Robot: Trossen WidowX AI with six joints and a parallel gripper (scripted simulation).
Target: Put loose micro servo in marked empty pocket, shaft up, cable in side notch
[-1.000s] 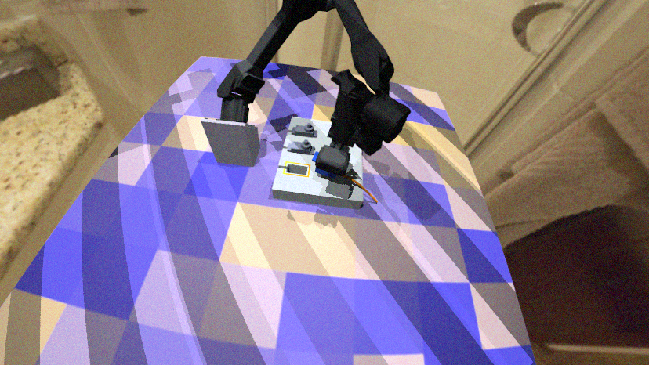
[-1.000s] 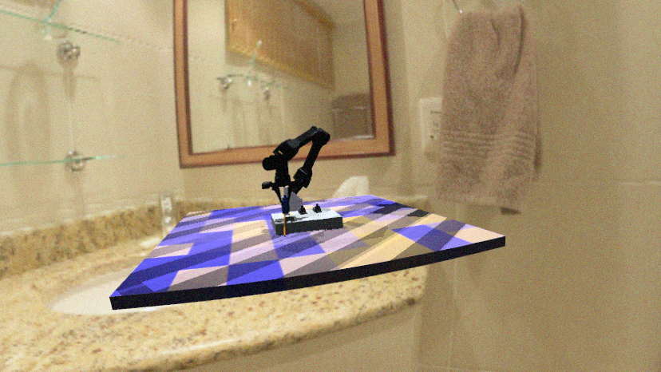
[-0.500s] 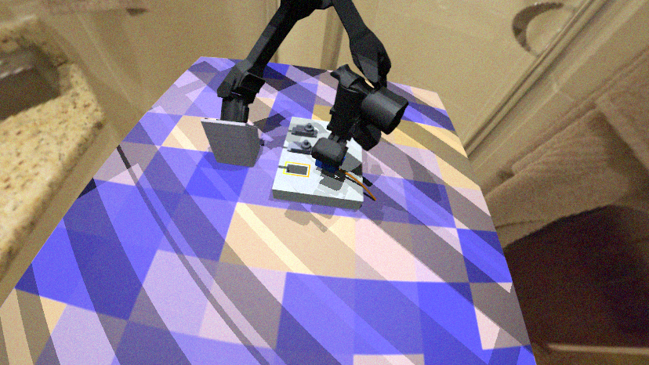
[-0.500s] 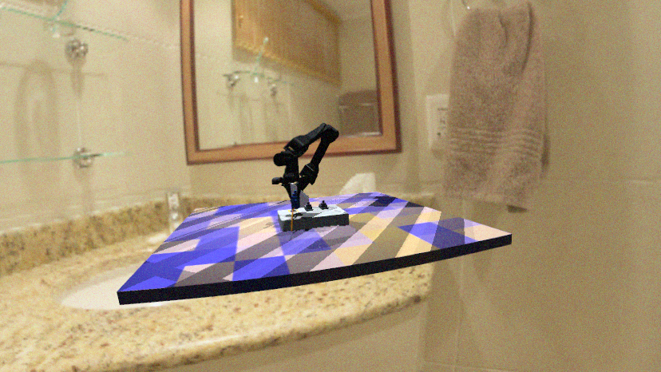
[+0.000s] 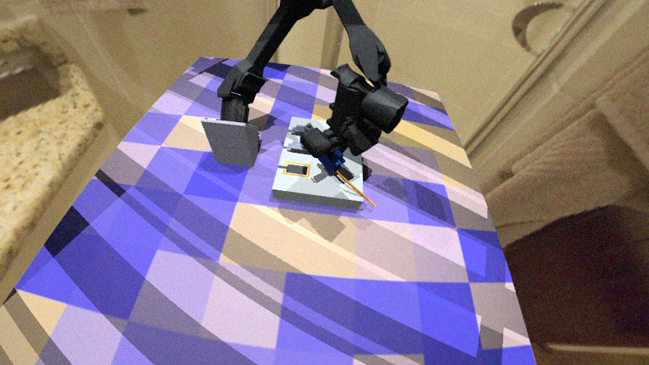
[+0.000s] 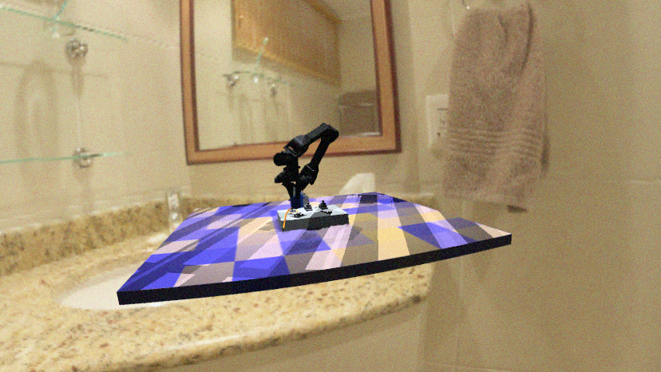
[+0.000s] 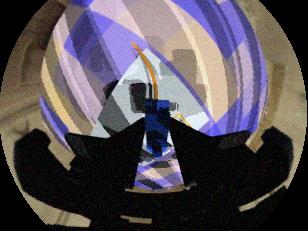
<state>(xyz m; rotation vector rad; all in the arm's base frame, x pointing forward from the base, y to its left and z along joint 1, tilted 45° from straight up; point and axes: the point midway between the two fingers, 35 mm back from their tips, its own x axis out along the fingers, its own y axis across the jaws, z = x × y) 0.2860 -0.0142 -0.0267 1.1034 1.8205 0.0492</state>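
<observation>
The white deck is 10 mm ahead of my gripper tip, 80 mm to the left of it and 100 mm below it.
</observation>
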